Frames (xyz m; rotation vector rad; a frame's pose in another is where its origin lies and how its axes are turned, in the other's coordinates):
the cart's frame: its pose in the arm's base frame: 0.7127 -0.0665 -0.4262 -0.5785 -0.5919 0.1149
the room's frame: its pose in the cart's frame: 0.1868 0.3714 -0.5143 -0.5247 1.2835 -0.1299
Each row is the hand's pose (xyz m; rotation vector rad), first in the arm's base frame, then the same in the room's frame.
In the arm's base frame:
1: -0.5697 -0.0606 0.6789 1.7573 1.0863 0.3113
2: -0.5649 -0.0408 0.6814 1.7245 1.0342 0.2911
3: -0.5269 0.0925 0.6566 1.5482 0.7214 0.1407
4: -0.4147 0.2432 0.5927 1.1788 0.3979 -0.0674
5: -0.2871 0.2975 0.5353 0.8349 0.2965 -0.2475
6: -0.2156 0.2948 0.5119 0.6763 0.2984 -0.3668
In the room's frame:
1: -1.5495 -1.6538 -0.6058 1.8854 0.9606 1.8197
2: -1.5598 -1.6461 -0.5898 1.9010 0.8970 1.7754
3: -1.6149 -1.5567 -0.4959 1.9950 0.5529 1.4722
4: -1.6193 -1.4149 -0.3572 1.9028 0.1620 1.0293
5: -1.5506 -1.3219 -0.2615 1.6827 0.0223 0.7076
6: -1.4924 -1.2929 -0.2236 1.5626 0.0307 0.5476

